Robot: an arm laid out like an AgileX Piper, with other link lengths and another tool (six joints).
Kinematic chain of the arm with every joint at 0, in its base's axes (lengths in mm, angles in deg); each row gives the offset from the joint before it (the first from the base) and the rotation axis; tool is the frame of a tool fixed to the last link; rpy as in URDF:
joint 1: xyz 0 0 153.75 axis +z
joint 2: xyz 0 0 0 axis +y
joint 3: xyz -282.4 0 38.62 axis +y
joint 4: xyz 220.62 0 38.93 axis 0.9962 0 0.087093
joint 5: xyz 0 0 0 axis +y
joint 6: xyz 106.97 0 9.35 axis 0.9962 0 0.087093
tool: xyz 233.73 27 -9.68 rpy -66.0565 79.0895 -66.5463
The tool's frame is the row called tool.
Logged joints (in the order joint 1, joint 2, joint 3, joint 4, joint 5, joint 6), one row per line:
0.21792, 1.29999, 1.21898, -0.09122, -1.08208, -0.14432
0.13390, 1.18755, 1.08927, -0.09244, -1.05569, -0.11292
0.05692, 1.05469, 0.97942, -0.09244, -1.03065, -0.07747
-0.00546, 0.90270, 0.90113, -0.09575, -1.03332, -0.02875
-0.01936, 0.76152, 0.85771, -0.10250, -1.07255, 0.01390
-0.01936, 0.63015, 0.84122, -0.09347, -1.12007, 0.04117
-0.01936, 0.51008, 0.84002, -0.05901, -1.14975, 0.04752
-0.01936, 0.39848, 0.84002, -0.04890, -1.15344, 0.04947
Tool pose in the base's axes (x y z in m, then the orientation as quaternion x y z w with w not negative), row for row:
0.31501, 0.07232, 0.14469, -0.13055, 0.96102, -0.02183, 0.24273
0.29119, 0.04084, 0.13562, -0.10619, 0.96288, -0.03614, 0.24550
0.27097, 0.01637, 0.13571, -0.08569, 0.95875, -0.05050, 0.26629
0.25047, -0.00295, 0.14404, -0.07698, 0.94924, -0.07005, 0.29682
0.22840, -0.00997, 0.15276, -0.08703, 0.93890, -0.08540, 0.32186
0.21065, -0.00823, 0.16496, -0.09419, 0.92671, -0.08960, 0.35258
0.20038, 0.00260, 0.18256, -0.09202, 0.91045, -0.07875, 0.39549
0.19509, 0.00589, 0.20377, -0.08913, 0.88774, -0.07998, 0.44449
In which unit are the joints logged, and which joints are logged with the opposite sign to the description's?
The joints are logged in radians. Opposite sign: joint 3, joint 5, joint 6.
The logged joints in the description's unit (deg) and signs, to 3 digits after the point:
12.486, 74.484, -69.842, -5.227, 61.999, 8.269
7.672, 68.042, -62.411, -5.296, 60.487, 6.470
3.261, 60.429, -56.117, -5.296, 59.052, 4.439
-0.313, 51.721, -51.631, -5.486, 59.205, 1.647
-1.109, 43.632, -49.143, -5.873, 61.453, -0.796
-1.109, 36.105, -48.198, -5.355, 64.175, -2.359
-1.109, 29.225, -48.130, -3.381, 65.876, -2.723
-1.109, 22.831, -48.130, -2.802, 66.087, -2.834

